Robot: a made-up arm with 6 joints.
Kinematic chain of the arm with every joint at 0, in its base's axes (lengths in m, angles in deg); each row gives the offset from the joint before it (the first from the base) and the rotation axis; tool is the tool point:
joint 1: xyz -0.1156 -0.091 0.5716 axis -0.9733 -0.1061 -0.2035
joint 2: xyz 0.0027 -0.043 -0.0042 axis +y
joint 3: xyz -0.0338 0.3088 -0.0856 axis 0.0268 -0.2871 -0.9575
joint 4: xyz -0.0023 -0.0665 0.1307 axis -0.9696 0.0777 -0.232
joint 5: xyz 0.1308 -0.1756 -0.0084 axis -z
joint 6: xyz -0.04 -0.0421 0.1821 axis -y
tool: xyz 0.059 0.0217 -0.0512
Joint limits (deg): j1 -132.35..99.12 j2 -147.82..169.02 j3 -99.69..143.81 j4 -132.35..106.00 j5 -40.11..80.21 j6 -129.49..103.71
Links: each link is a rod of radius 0.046 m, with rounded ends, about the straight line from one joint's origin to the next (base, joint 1, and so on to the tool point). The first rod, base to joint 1, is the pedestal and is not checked.
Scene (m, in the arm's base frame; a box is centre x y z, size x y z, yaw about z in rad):
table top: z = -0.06
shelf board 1: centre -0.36 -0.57 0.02 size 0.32 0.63 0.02 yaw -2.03
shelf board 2: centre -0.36 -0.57 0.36 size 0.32 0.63 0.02 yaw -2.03
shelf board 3: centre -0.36 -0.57 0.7 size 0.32 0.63 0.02 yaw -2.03
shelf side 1: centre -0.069 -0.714 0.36 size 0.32 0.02 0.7 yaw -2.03
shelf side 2: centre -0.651 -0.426 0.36 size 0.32 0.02 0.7 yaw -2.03
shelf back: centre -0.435 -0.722 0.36 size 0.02 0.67 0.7 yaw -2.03
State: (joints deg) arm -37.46 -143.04 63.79 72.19 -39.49 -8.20
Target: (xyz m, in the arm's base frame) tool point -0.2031 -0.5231 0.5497
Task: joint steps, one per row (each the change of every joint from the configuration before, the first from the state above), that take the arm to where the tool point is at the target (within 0.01 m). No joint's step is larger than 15 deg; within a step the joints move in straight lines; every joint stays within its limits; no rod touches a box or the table.
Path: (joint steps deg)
1: -11.08 13.87 -11.71 -11.38 4.84 6.20
2: -11.08 13.87 -11.70 -11.38 4.84 6.20
3: -11.07 13.87 -11.71 -11.38 4.84 6.19
4: -11.08 13.87 -11.70 -11.38 4.84 6.20
5: -11.08 13.87 -11.71 -11.38 4.84 6.20
6: -11.08 13.87 -11.70 -11.39 4.84 6.20
7: -9.47 -5.56 -8.00 12.66 0.64 8.93
8: -9.48 -5.57 -8.00 12.66 0.64 8.93
9: -9.47 -5.56 -7.99 12.66 0.64 8.92

